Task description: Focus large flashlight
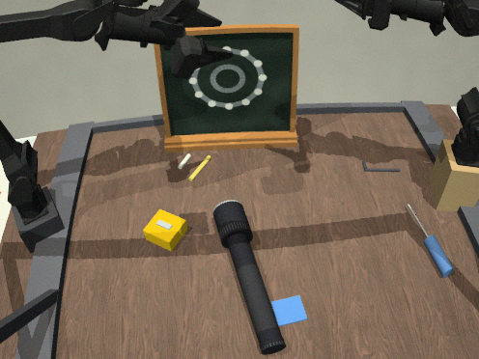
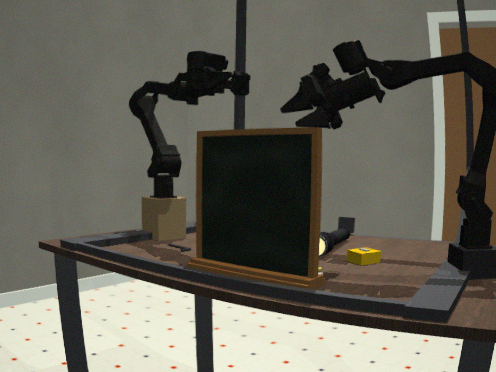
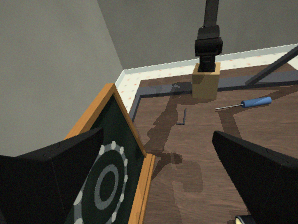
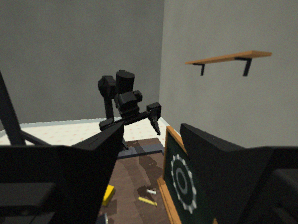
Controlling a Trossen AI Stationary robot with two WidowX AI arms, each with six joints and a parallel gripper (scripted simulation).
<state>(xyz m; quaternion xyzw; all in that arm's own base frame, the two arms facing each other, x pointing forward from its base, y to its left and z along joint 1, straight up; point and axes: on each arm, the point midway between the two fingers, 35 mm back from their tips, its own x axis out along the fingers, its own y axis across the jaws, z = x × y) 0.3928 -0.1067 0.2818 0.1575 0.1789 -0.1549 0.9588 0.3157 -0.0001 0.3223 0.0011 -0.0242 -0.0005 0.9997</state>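
Right now my left hand is 340 mm above the blue card, 320 mm past it and 100 mm to the left of it. Round my left hand: yellow block: 320 mm below, 130 mm behind, 110 mm to the left.
My right gripper is now 42 cm above the yellow block, 32 cm to the right of it and 10 cm past it. Round my right hand: blue card 44 cm below, 29 cm behind, 12 cm to the left.
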